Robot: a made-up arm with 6 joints.
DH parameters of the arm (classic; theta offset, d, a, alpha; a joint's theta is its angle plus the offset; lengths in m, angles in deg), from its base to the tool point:
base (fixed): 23.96 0 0.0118 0
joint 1: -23.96 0.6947 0.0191 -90
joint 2: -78.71 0 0.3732 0
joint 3: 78.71 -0.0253 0.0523 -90
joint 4: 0 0.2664 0.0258 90
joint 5: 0 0.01 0.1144 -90
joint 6: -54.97 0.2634 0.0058 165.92
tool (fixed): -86.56 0.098 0 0
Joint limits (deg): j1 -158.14..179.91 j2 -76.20..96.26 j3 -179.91..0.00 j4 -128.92..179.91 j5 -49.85..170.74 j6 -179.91..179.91
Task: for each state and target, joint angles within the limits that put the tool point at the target. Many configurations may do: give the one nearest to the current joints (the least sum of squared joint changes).
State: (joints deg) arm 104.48 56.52 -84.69 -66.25 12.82 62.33
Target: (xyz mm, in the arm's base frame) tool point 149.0 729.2 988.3
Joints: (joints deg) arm 73.22 30.05 -112.27 -58.44 15.57 63.43
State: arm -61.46 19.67 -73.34 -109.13 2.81 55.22
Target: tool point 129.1 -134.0 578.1
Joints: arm -73.17 21.29 -23.66 -128.92 -2.88 53.87
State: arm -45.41 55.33 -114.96 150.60 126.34 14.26
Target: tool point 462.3 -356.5 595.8
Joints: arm -43.55 75.54 -84.66 132.95 158.32 7.65
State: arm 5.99 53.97 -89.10 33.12 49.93 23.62
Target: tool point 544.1 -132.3 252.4
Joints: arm -14.94 78.88 -90.35 34.10 41.29 25.19
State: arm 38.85 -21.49 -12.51 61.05 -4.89 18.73
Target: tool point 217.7 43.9 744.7
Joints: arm 23.42 -44.99 0.00 67.25 28.04 7.39
